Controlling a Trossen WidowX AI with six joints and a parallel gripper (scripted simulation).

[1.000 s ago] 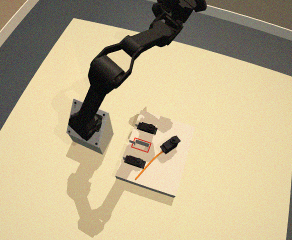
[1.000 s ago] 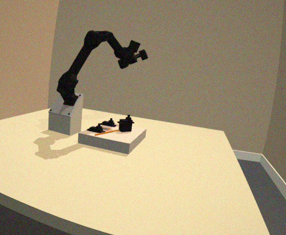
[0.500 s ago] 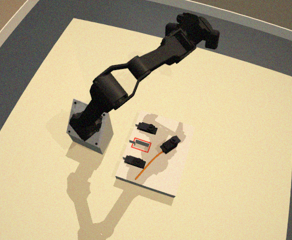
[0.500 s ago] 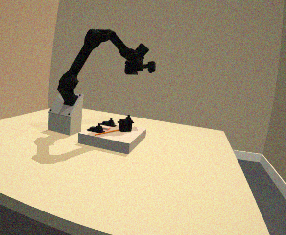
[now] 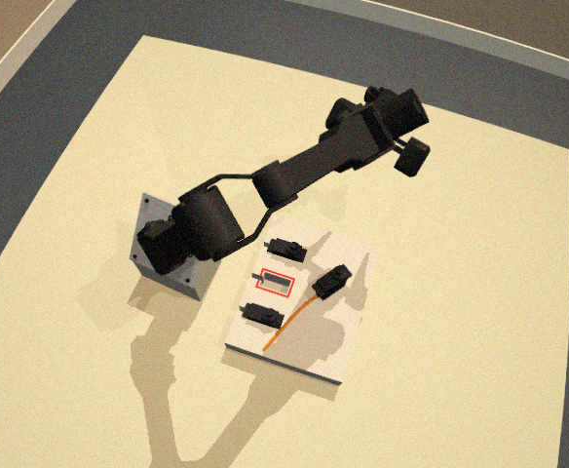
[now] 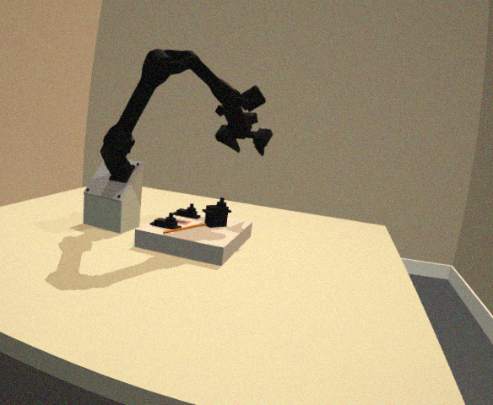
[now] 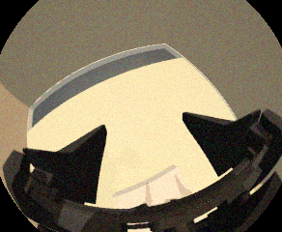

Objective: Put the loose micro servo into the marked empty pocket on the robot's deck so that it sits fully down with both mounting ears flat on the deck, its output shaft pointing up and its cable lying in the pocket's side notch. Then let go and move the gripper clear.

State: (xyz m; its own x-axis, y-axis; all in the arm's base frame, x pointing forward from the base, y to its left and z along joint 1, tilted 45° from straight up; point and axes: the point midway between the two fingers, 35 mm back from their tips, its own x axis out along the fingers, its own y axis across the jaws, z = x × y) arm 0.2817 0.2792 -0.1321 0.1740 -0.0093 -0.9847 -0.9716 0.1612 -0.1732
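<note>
My gripper tip is now 28 cm to the left of the white deck block and 22 cm above it.
</note>
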